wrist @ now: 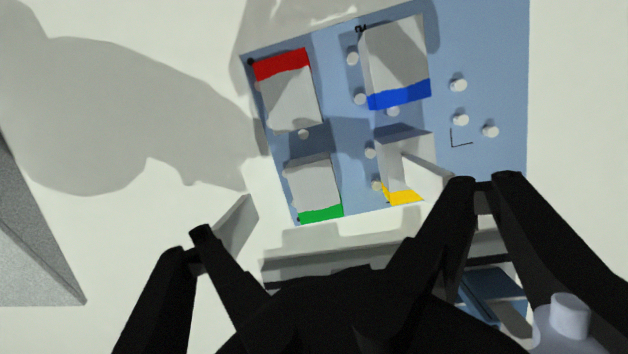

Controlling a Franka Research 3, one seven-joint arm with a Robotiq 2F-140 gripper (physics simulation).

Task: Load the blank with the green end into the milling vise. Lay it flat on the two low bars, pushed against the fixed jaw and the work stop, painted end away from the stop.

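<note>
The blank with the green end (315, 185) is a light grey block lying on the blue board (350, 175), at the board's lower left corner, its green end toward the bottom of the view. My gripper (326, 189) is wide open and empty. It hangs above the board, its left finger left of the green-ended blank and its right finger partly over the yellow-ended blank. A grey bar-like part and a blue part, perhaps of the vise, show behind the gripper at the bottom. The low bars, fixed jaw and work stop cannot be made out.
Blanks with a red end (292, 97), a blue end (395, 55) and a yellow end (390, 165) lie on the same board. White pegs (460, 119) stand beside them and at the board's right. A large grey block (35, 250) is at the left edge.
</note>
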